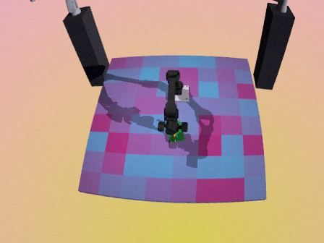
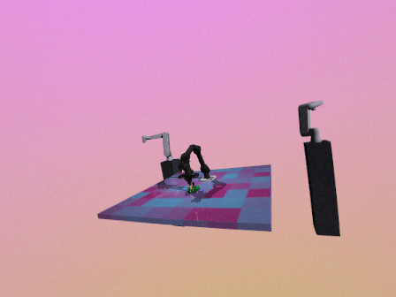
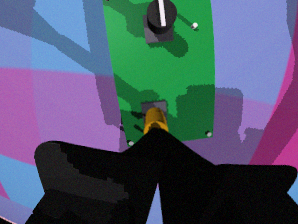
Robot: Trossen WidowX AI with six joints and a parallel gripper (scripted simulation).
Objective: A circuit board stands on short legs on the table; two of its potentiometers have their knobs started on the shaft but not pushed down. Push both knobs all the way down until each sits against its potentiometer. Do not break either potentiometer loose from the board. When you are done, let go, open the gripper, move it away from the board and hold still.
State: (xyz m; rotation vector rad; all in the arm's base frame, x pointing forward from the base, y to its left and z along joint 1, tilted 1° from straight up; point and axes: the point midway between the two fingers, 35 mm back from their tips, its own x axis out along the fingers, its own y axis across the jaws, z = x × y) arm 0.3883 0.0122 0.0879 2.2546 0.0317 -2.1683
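My gripper tip is now 20 mm above the orange knob. The rest, counted from my gripper tip: black knob 80 mm behind, 10 mm to the right, 10 mm below.
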